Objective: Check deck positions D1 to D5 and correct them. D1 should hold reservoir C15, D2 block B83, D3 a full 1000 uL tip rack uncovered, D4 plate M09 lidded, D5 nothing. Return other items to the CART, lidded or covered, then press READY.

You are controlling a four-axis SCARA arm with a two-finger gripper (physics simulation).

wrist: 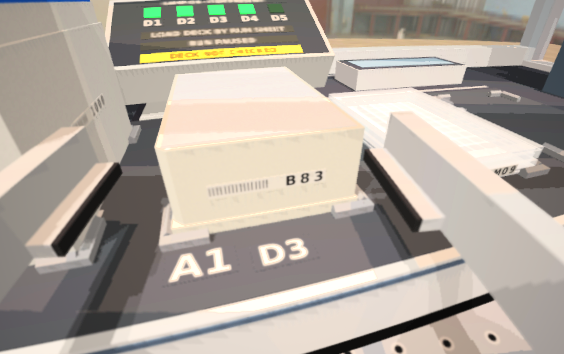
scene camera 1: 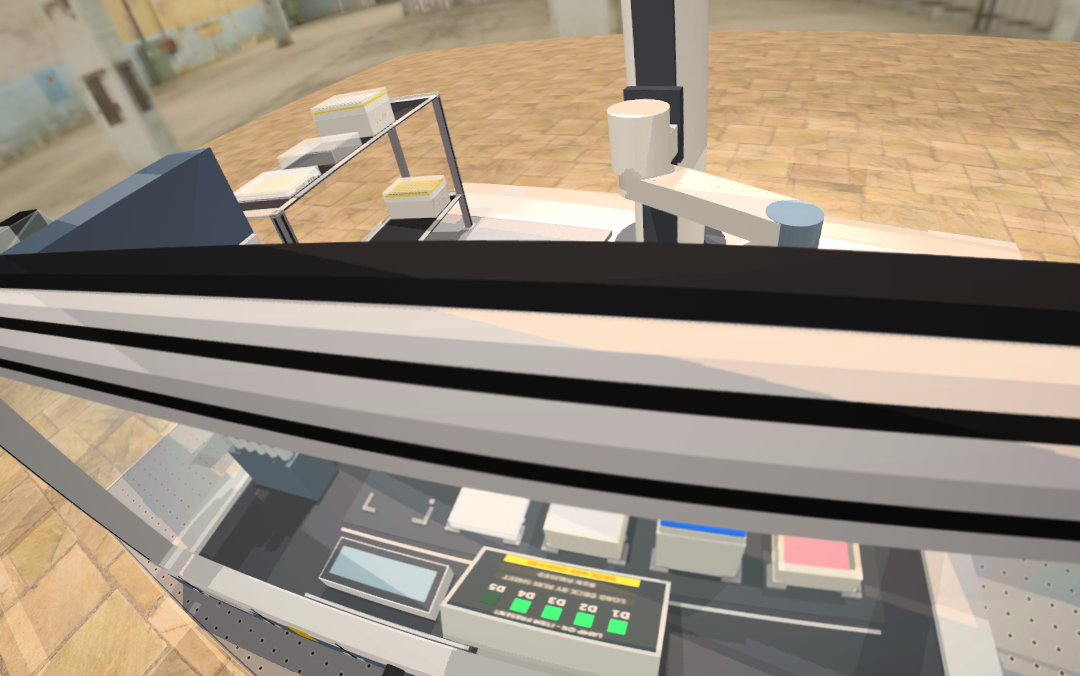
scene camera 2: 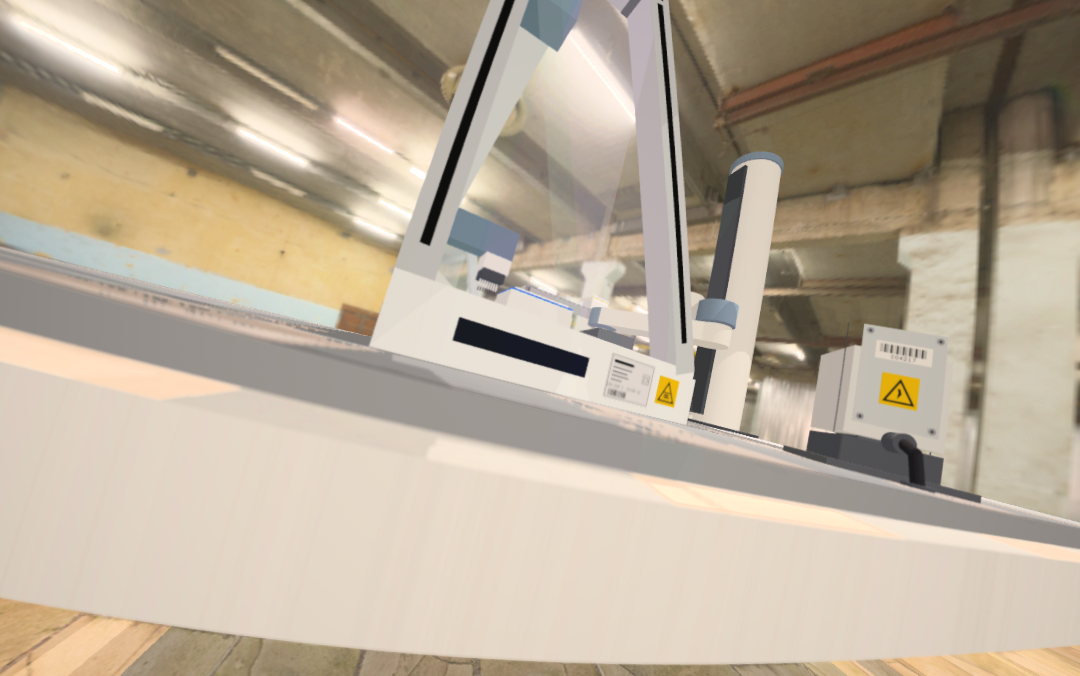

Scene:
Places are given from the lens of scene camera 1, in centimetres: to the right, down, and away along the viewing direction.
frame rail point(scene camera 1: 1025, 479): 10, 3, 8

